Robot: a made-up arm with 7 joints.
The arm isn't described. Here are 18 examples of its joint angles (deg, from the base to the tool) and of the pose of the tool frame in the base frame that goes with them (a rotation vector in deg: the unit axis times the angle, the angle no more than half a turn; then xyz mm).
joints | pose
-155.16 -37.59 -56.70 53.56 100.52 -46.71 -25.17 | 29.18 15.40 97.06 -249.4 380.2 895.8
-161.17 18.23 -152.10 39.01 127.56 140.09 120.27 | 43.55 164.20 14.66 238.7 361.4 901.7
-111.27 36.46 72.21 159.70 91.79 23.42 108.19 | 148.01 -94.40 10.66 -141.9 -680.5 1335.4
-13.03 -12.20 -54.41 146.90 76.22 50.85 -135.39 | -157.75 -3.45 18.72 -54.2 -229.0 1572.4
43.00 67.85 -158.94 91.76 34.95 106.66 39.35 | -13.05 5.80 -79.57 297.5 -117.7 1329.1
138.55 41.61 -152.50 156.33 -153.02 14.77 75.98 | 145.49 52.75 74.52 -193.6 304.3 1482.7
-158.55 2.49 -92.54 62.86 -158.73 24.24 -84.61 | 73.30 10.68 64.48 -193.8 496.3 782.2
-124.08 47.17 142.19 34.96 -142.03 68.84 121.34 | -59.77 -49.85 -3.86 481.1 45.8 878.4
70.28 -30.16 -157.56 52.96 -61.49 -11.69 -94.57 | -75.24 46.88 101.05 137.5 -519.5 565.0
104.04 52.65 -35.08 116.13 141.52 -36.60 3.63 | 41.68 -13.20 6.02 213.0 641.4 793.7
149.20 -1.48 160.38 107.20 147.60 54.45 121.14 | -176.19 5.48 -3.96 325.4 -520.1 1271.8
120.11 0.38 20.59 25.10 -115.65 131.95 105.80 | -66.92 -111.70 36.19 -228.9 353.8 619.7
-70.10 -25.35 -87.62 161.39 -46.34 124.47 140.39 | -0.18 54.31 78.76 -297.3 257.7 1375.1
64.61 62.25 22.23 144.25 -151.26 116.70 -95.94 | 117.53 -99.69 -27.14 348.3 717.1 912.8
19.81 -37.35 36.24 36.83 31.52 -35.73 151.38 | 113.02 -15.87 -7.64 266.7 344.5 1080.2
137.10 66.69 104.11 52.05 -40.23 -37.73 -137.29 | -95.14 121.95 3.07 -419.2 -348.4 990.8
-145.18 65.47 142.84 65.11 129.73 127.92 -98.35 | -6.85 146.79 -46.85 132.6 -313.3 1265.2
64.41 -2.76 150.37 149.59 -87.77 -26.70 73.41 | -129.21 53.00 -41.93 -107.2 -271.8 1437.7
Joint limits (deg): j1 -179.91..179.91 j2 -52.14..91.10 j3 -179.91..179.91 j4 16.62..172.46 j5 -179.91..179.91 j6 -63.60..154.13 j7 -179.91..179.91
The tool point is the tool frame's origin. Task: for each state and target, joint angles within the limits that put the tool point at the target. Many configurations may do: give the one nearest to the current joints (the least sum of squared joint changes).
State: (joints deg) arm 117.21 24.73 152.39 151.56 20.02 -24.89 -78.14
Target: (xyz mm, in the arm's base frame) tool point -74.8 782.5 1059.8
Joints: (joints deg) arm 92.53 65.81 150.73 162.02 19.92 -2.40 -77.82
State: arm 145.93 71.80 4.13 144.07 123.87 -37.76 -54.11
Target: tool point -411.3 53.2 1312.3
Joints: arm 179.91 18.80 16.37 161.16 131.32 -61.11 -55.33
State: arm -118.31 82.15 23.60 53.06 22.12 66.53 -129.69
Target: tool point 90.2 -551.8 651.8
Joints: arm -166.66 73.94 78.59 54.12 27.33 93.74 -125.58
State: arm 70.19 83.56 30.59 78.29 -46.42 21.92 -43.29
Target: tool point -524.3 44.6 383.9
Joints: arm 94.28 91.10 50.75 59.07 -49.00 22.56 -42.43
